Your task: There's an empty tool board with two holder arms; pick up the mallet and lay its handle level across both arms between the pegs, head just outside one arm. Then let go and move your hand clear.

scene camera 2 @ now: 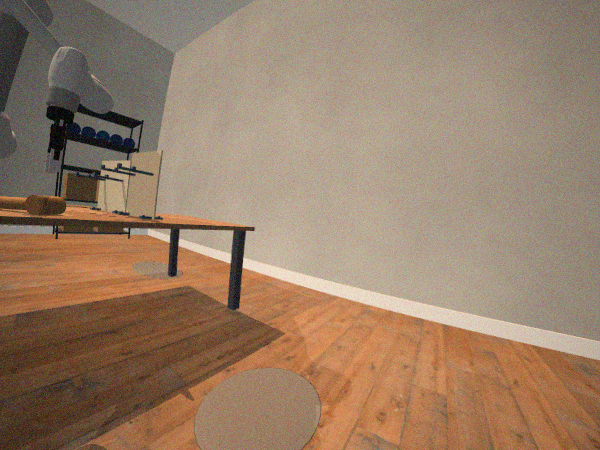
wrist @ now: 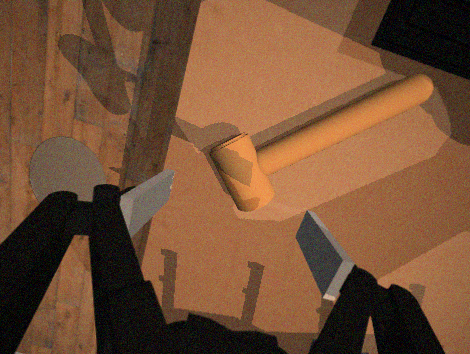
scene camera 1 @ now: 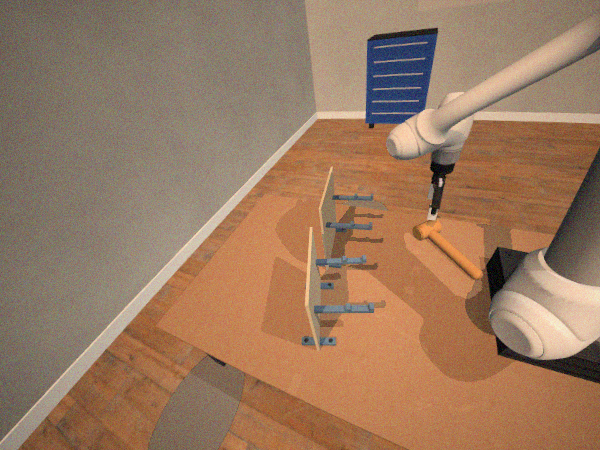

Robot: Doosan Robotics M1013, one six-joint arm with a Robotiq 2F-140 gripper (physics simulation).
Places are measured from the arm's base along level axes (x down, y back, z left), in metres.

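Pixels of known places: gripper, between the fingertips: (scene camera 2: 51, 172) (wrist: 237, 204) (scene camera 1: 430, 208).
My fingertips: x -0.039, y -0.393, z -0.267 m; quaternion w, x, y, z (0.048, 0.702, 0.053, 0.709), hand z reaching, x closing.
Observation:
Behind a point stands the place of what it marks.
The orange mallet (scene camera 1: 452, 252) {y -0.279, x 0.064, z -0.159 m} (scene camera 2: 46, 205) {y -0.390, x 0.071, z -0.311 m} (wrist: 345, 125) {y -0.269, x 0.058, z -0.170 m} lies flat on the table, its head toward the gripper and its handle toward the robot base. My gripper (scene camera 1: 432, 216) {y -0.393, x -0.039, z -0.267 m} (scene camera 2: 51, 167) {y -0.393, x -0.039, z -0.267 m} (wrist: 237, 204) {y -0.393, x -0.039, z -0.267 m} is open and empty, above the table near the mallet's head. In the wrist view the head shows between and beyond the fingertips. Two upright tool boards stand on the table. The front board (scene camera 1: 312, 295) {y -0.614, x -0.124, z 0.321 m} in scene camera 1 has two blue holder arms (scene camera 1: 345, 309) {y -0.528, x -0.081, z 0.300 m}, and the far board (scene camera 1: 327, 212) {y -0.723, x -0.131, z -0.003 m} has two more (scene camera 1: 350, 226) {y -0.624, x -0.114, z 0.021 m}. All these arms are bare. The boards do not show in the wrist view.
The black robot base (scene camera 1: 505, 260) {y -0.132, x -0.003, z -0.120 m} (wrist: 430, 35) {y -0.150, x 0.049, z -0.144 m} stands beyond the handle's end. The table (scene camera 1: 225, 300) {y -1.006, x 0.104, z 0.384 m} (scene camera 2: 210, 225) {y -0.995, x 0.106, z -0.313 m} has its edge near the mallet's head. A blue cabinet (scene camera 1: 400, 75) stands on the floor behind. A dark shelf rack (scene camera 2: 125, 119) stands behind the boards in scene camera 2.

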